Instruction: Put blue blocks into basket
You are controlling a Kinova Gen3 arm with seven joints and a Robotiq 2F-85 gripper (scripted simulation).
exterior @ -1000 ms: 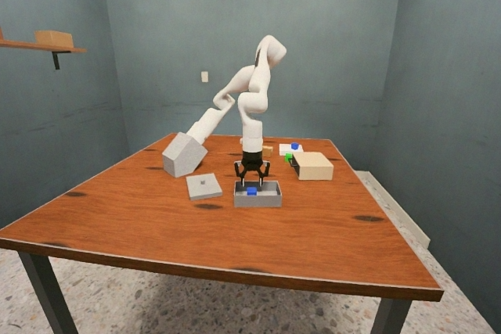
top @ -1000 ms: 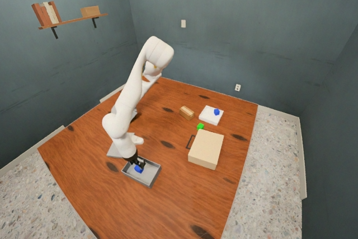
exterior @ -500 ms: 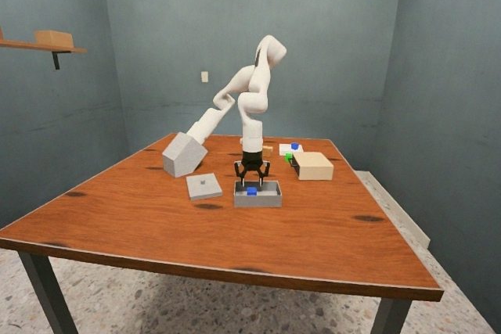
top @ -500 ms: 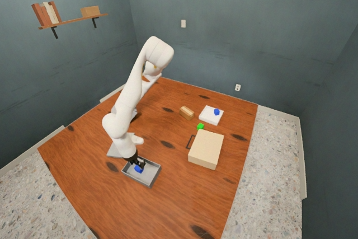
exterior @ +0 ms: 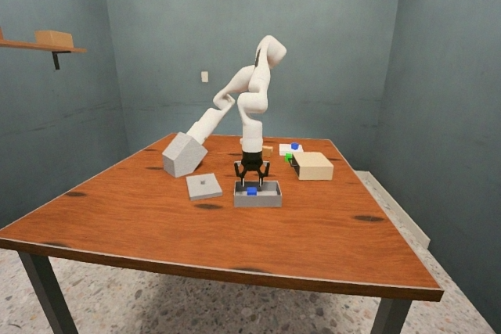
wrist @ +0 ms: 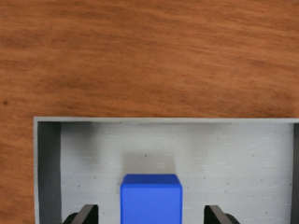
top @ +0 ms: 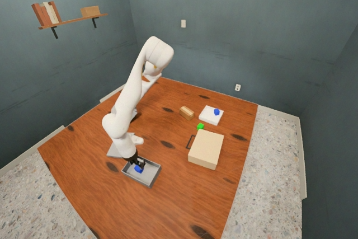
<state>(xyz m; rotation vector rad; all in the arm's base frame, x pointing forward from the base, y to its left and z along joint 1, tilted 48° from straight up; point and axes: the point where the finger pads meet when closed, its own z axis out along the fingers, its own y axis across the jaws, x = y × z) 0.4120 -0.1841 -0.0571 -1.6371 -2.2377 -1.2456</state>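
Now: hand 50 mm above the grey metal box, 20 mm short of it and 10 mm to the right of it. Also, from my hand: light wooden cabinet (360 mm to the left, 160 mm ahead, 40 mm below); green block (470 mm to the left, 50 mm below, 20 mm ahead); metal lid (230 mm behind, 60 mm below, 10 mm to the right).
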